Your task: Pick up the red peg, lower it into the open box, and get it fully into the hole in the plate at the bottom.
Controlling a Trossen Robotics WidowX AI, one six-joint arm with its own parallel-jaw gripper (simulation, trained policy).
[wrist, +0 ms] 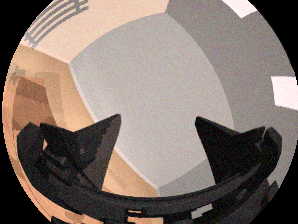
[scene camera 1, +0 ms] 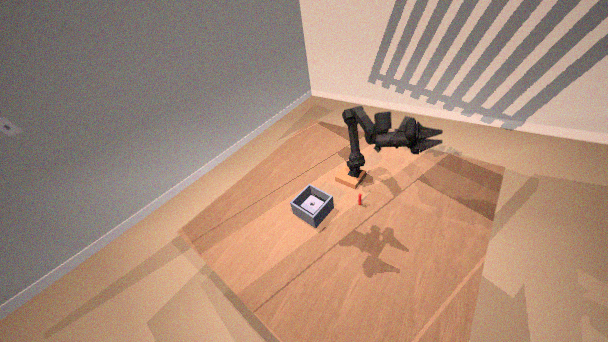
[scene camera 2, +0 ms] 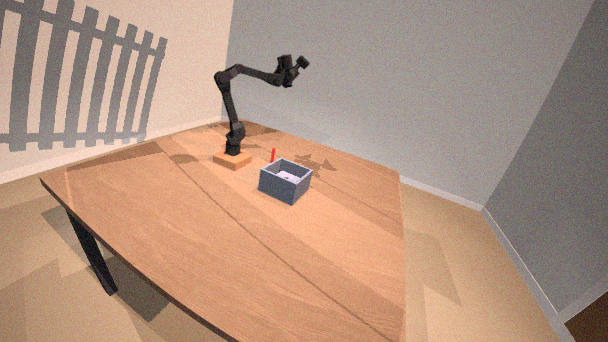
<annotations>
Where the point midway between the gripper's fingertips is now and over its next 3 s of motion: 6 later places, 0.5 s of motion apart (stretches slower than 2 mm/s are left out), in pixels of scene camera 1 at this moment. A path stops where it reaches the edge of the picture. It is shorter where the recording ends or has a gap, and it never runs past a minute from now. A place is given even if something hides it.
My gripper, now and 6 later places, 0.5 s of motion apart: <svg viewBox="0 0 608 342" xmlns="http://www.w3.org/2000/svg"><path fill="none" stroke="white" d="M442 136L434 147L419 169L402 187L387 196L372 198L362 195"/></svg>
</annotations>
